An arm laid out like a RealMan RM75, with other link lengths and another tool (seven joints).
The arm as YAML. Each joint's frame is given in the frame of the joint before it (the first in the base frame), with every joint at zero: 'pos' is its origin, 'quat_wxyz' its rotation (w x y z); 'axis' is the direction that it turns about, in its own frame. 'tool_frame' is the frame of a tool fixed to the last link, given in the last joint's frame.
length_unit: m
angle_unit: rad
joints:
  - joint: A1
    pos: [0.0, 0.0, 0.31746]
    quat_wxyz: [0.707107, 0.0, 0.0, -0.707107]
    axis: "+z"
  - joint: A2
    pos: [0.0, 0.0, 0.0]
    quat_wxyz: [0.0, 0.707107, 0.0, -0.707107]
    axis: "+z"
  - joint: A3
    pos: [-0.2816, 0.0, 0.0]
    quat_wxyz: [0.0, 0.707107, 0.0, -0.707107]
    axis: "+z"
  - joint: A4
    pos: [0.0, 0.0, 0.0]
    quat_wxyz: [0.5, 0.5, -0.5, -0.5]
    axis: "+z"
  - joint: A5
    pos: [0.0, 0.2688, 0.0]
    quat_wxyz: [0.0, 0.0, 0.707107, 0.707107]
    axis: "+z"
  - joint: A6
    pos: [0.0, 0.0, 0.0]
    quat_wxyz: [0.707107, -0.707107, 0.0, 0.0]
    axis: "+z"
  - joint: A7
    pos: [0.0, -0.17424, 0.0]
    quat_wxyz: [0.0, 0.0, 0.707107, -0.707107]
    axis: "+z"
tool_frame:
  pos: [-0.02, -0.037, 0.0]
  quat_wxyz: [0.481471, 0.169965, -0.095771, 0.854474]
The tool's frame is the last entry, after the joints.
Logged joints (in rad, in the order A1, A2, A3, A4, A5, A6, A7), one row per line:
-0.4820 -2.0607 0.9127 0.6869 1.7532 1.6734 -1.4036
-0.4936 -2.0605 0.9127 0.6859 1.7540 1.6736 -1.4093
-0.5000 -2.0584 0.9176 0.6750 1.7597 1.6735 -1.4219
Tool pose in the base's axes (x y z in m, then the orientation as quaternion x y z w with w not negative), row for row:
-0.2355 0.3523 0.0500 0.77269 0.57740 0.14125 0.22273
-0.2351 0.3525 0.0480 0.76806 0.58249 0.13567 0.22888
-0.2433 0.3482 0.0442 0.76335 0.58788 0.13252 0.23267
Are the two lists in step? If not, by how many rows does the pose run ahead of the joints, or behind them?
The pose runs 1 row ahead of the joints: the pose in row i belongs to the joints in row i + 1.
